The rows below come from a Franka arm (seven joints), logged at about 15 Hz.
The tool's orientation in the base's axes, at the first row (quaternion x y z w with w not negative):
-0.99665 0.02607 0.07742 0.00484
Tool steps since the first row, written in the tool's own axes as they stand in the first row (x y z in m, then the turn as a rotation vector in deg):
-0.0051 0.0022 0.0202 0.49 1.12 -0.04
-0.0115 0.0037 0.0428 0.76 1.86 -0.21
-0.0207 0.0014 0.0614 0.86 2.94 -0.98
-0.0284 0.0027 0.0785 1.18 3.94 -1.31
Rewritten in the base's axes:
-0.0083 -0.0017 -0.0192 0.43 -1.14 -0.04
-0.0181 -0.0025 -0.0405 0.68 -1.90 0.08
-0.0300 0.0005 -0.0575 0.84 -2.99 0.82
-0.0403 -0.0002 -0.0732 1.16 -4.01 1.09

